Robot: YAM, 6 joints.
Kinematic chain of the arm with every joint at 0, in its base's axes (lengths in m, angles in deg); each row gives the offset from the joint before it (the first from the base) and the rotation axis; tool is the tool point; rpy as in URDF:
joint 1: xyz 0 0 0.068 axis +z
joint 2: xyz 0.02 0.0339 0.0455 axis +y
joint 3: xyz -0.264 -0.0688 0 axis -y
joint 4: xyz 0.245 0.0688 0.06 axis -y
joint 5: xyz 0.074 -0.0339 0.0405 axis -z
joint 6: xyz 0.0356 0 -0.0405 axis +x
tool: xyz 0 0 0 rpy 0 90 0
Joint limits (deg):
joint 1: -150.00..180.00
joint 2: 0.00..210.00
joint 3: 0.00..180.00
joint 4: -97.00..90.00
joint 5: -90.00..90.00
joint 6: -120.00..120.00
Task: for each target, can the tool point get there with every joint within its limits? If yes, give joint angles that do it. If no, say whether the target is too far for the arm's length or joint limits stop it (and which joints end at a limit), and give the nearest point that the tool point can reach.
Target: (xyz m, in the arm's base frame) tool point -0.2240 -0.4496 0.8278
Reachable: no: too far | nearest point -0.1651 -0.3314 0.6322 | short by 0.236 m
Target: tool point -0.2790 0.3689 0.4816
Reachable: yes | joints -55.04 31.48 165.47 -19.42 29.01 -65.79
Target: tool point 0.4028 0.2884 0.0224
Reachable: yes | joints 33.21 150.67 81.34 62.45 -35.54 -42.38
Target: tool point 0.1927 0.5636 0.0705
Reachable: yes | joints 68.27 162.34 127.64 14.12 -56.39 -91.76
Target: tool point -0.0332 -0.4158 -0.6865
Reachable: no: too far | nearest point -0.0268 -0.3361 -0.3694 | short by 0.327 m
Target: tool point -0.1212 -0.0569 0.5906
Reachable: yes | joints 18.46 53.24 151.84 -80.82 26.04 -97.87
